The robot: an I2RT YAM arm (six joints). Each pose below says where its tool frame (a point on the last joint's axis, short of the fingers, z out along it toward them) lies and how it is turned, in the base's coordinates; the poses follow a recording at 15 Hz.
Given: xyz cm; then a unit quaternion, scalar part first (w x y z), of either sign.
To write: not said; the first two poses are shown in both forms.
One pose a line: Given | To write
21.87 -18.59 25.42 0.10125 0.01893 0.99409 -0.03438 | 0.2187 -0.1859 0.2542 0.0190 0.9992 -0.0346 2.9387
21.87 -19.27 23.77 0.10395 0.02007 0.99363 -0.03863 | 0.2187 -0.1927 0.2377 0.0202 0.9990 -0.0388 2.9333
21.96 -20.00 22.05 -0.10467 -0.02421 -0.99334 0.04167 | 0.2196 -0.2000 0.2205 0.0243 0.9988 -0.0419 2.9319
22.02 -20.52 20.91 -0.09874 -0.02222 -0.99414 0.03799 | 0.2202 -0.2052 0.2091 0.0223 0.9990 -0.0382 2.9438
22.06 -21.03 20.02 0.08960 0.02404 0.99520 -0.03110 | 0.2206 -0.2103 0.2002 0.0241 0.9992 -0.0312 2.9622
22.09 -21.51 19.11 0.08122 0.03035 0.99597 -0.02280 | 0.2209 -0.2151 0.1911 0.0305 0.9993 -0.0229 2.9790
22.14 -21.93 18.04 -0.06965 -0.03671 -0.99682 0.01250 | 0.2214 -0.2193 0.1804 0.0368 0.9992 -0.0125 3.0022
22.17 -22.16 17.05 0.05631 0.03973 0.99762 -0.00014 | 0.2217 -0.2216 0.1705 0.0398 0.9992 -0.0001 3.0289
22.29 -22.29 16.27 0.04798 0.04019 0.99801 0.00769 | 0.2229 -0.2229 0.1627 0.0402 0.9992 0.0077 3.0456
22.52 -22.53 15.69 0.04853 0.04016 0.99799 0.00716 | 0.2252 -0.2253 0.1569 0.0402 0.9992 0.0072 3.0445
